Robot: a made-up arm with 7 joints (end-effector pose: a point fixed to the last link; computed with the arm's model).
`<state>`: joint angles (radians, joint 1 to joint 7).
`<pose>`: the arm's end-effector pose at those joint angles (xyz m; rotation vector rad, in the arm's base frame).
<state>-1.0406 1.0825 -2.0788 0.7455 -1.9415 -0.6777 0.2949</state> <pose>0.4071 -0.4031 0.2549 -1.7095 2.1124 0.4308</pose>
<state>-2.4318 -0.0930 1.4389 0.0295 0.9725 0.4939 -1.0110</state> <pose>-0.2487 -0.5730 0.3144 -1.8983 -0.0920 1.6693</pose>
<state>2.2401 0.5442 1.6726 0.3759 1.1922 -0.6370 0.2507</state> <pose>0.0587 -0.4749 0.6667 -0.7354 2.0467 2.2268</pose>
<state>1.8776 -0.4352 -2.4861 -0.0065 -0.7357 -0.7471 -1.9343</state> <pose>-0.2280 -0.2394 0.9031 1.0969 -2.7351 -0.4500</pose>
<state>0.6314 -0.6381 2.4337 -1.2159 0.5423 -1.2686 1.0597</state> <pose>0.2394 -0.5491 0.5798 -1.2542 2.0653 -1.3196</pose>
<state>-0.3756 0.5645 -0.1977 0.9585 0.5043 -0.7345 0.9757</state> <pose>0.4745 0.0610 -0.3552 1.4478 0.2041 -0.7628</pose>
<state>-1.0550 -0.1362 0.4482 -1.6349 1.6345 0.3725 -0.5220</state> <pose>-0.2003 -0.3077 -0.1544 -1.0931 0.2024 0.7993</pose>
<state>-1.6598 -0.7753 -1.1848 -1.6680 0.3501 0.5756 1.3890</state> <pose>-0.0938 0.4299 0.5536 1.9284 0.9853 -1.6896</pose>
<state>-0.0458 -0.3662 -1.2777 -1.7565 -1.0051 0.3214 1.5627</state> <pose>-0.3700 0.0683 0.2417 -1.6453 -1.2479 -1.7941</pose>
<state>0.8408 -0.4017 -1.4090 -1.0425 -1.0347 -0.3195 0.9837</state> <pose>-0.0761 0.2866 0.3534 0.8574 -0.0707 2.9988</pose>
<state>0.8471 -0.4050 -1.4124 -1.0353 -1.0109 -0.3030 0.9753</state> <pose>-0.0718 0.2932 0.3622 0.9005 -0.0966 2.9628</pose>
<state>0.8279 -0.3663 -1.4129 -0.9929 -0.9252 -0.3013 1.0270</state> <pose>-0.0534 0.3047 0.3993 1.0202 -0.0830 2.8950</pose>
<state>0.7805 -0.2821 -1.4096 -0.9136 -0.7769 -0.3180 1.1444</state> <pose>-0.0135 0.3162 0.4618 1.2241 -0.0160 2.7947</pose>
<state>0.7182 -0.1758 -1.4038 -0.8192 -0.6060 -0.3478 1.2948</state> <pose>0.0439 0.3209 0.5255 1.4656 0.0927 2.6814</pose>
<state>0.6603 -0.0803 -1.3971 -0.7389 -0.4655 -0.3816 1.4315</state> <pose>0.0996 0.3190 0.5682 1.6686 0.2099 2.5877</pose>
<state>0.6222 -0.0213 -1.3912 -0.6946 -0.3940 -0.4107 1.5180</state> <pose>0.1315 0.3153 0.5860 1.7706 0.2979 2.5476</pose>
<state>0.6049 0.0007 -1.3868 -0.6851 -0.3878 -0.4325 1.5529</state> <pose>0.1364 0.3118 0.5879 1.7728 0.3462 2.5634</pose>
